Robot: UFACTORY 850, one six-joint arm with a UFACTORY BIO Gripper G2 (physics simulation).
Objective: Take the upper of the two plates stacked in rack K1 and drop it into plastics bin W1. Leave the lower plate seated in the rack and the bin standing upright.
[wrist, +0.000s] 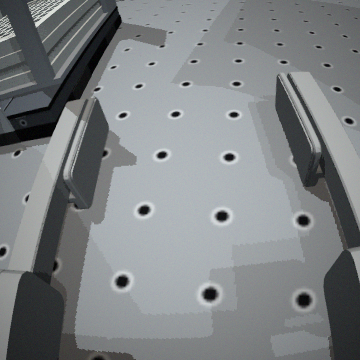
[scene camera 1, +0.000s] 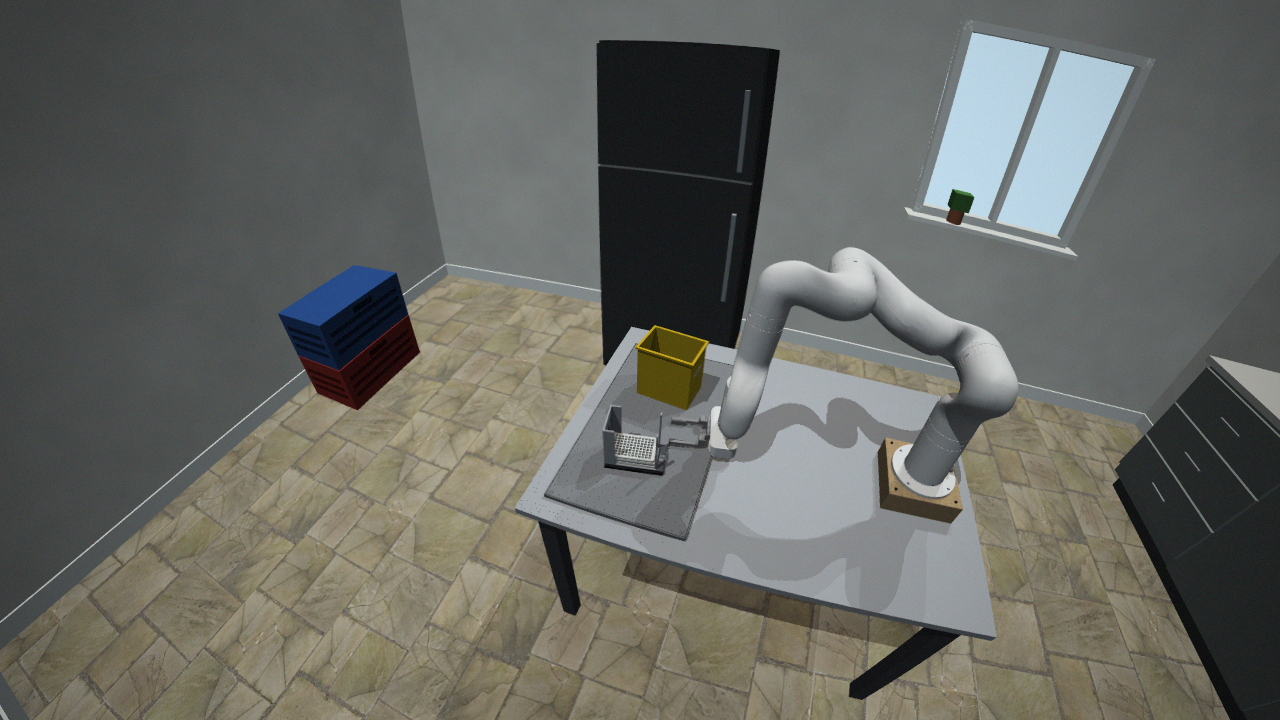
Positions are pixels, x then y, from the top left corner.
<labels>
My gripper shows in the wrist view and in scene camera 1. A yellow plastics bin W1 shows in scene camera 1 [670, 364]; in the wrist view it is out of frame. One and the same spot on my gripper: [scene camera 1: 675, 421] is [wrist: 283, 95].
</labels>
